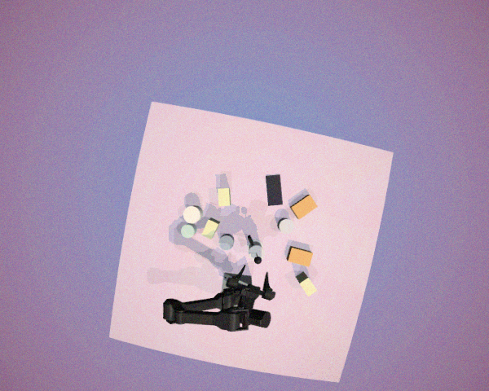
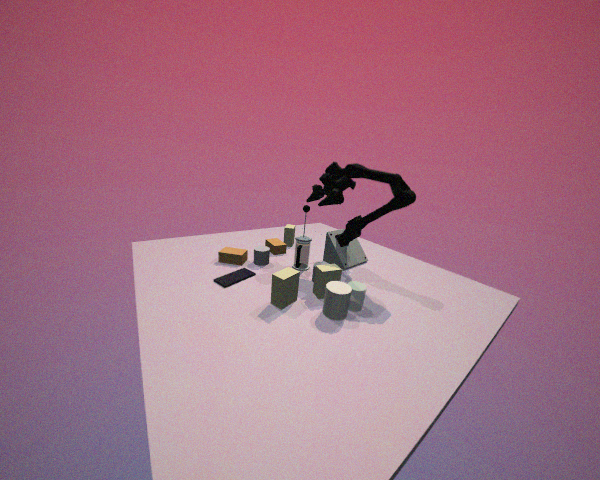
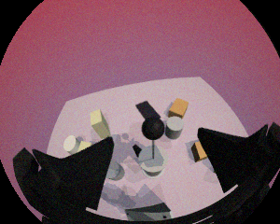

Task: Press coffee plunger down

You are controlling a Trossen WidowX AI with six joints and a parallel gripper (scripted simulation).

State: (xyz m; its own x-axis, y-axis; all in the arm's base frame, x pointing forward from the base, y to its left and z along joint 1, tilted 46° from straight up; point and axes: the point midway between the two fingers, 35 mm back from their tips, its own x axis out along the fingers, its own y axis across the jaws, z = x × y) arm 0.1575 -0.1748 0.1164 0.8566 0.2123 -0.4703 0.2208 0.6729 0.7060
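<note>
Right now the coffee press is 4 cm ahead of my gripper tip and 16 cm below it. The rest, counted from my gripper tip: dark flat slab (32 cm ahead, 7 cm to the right, 29 cm below).
</note>
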